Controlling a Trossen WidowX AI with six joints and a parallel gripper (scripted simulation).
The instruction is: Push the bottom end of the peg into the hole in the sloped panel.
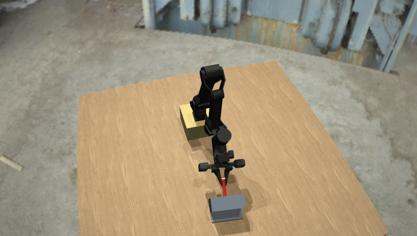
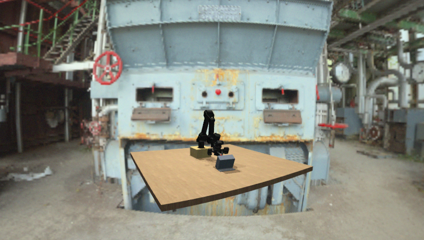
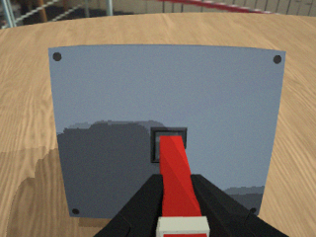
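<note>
Right now my gripper tip is 60 mm short of the sloped panel, 30 mm above it and 10 mm to the left of it. The rest, counted from my gripper tip: red square peg 10 mm behind.
</note>
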